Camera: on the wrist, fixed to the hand. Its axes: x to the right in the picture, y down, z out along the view.
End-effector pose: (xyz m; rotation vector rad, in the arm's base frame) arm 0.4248 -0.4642 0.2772 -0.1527 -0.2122 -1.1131
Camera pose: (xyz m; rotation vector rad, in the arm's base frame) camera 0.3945 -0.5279 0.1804 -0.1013 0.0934 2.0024
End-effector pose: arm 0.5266 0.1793 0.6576 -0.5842 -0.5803 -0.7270
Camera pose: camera 0.5279 0.0686 0.6120 -0.5617 0.6538 2.2201
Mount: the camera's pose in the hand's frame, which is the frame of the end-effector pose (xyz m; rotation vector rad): 0.0189 -0.0534 -0.1055 0.2089 0.0117 3.1190
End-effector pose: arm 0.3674 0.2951 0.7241 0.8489 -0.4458 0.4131
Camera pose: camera 0.4327 0.3496 0.6398 0.4214 1.0800 -2.4444
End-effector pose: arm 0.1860 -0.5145 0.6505 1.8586 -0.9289 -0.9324
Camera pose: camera 0.2980 -0.4743 0.6374 -0.8763 -2.0062 1.1594
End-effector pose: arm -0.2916 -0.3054 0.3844 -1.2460 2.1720 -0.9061
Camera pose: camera -0.3418 -0.3091 0.4930 2.0739 1.1309 0.4624
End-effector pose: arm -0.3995 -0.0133 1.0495 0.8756 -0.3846 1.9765
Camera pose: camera -0.4059 0.0875 0.9852 0.2670 0.6393 -1.0064
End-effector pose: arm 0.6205 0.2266 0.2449 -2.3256 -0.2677 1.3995
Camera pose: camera 0.7246 0.2554 0.2967 0.2244 -2.1481 -0.5267
